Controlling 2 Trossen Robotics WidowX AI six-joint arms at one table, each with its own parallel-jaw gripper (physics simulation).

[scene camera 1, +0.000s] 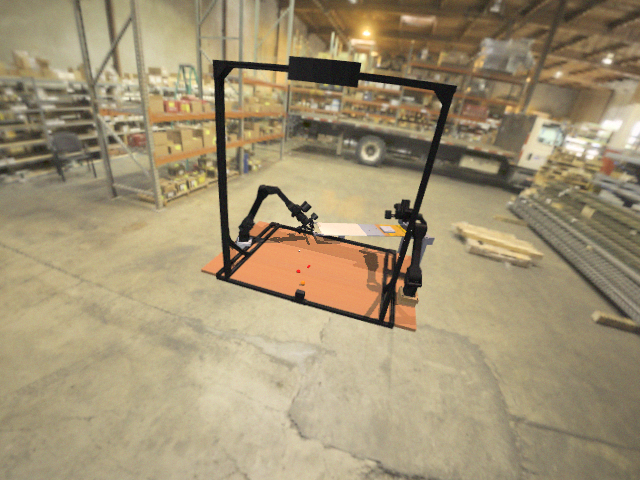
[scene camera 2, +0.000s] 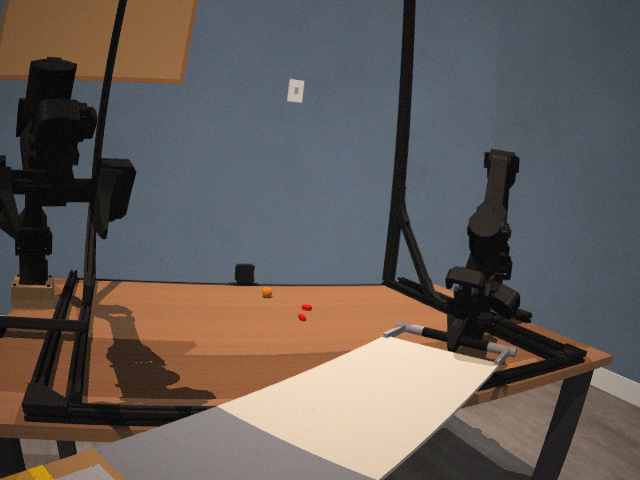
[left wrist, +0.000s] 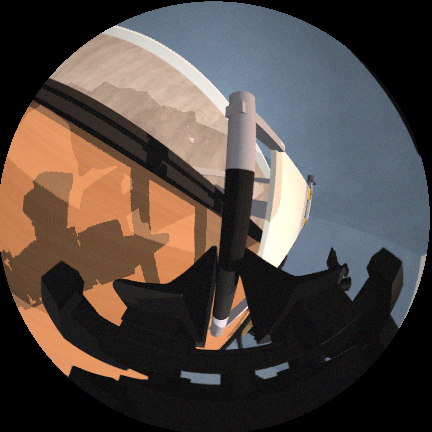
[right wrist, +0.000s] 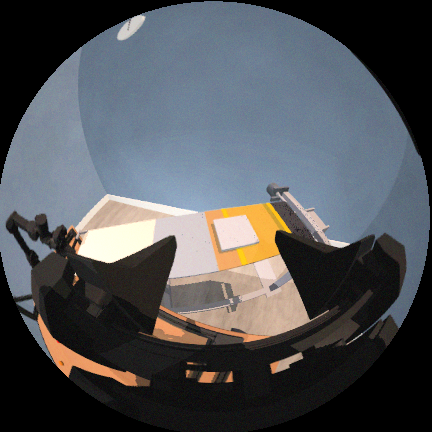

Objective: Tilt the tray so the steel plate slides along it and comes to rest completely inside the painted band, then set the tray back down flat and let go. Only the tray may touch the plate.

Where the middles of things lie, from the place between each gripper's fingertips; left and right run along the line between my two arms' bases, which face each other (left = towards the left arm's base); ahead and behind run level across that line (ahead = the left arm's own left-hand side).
Labels:
I see my right gripper 18 cm above the grey steel plate (right wrist: 232, 232), 15 cm short of it and 3 cm to the right of it.
Now: the grey steel plate 370 mm ahead of my left hand and 500 mm to the right of it.

